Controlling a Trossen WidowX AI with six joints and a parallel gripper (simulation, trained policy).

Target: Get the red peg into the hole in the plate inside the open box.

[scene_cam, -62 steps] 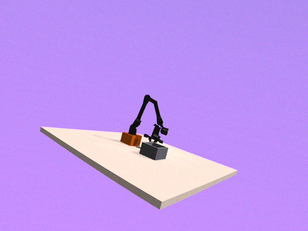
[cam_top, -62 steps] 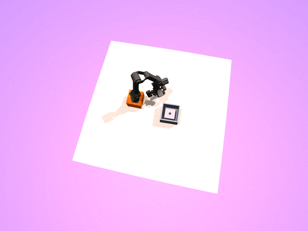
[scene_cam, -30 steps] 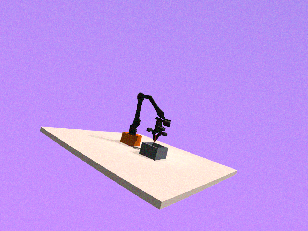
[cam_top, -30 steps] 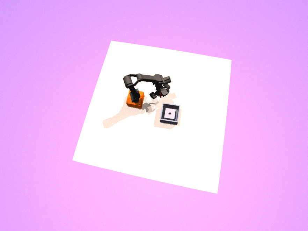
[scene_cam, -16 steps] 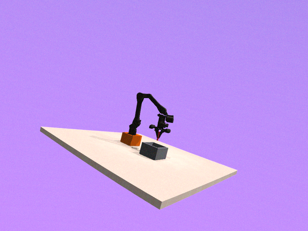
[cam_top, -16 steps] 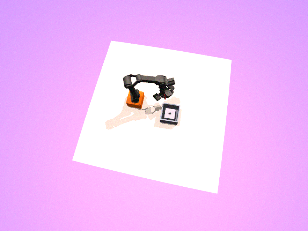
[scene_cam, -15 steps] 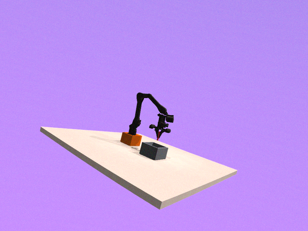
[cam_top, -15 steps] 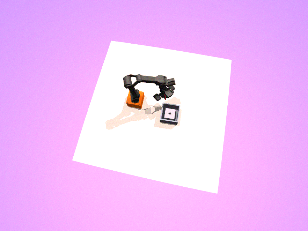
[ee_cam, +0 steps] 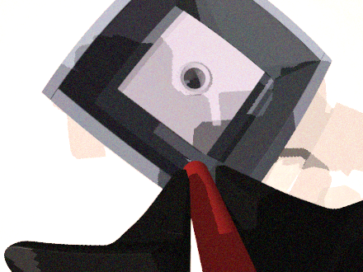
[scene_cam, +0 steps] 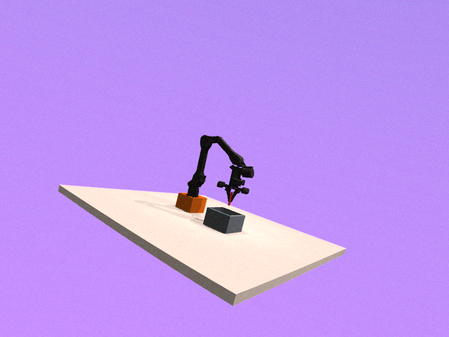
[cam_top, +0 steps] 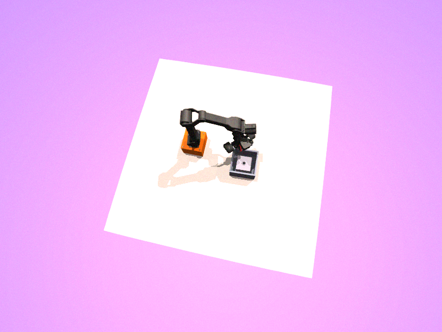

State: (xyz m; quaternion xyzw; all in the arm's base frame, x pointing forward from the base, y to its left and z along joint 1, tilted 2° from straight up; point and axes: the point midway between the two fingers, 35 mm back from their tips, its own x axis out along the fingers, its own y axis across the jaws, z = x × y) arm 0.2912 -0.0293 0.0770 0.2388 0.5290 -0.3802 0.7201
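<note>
Right now my gripper tip is 12 cm above the grey box, 6 cm to the left of it and 3 cm short of it. From my gripper tip the other things lie so: red peg 2 cm above, 1 cm to the left, 1 cm behind.
</note>
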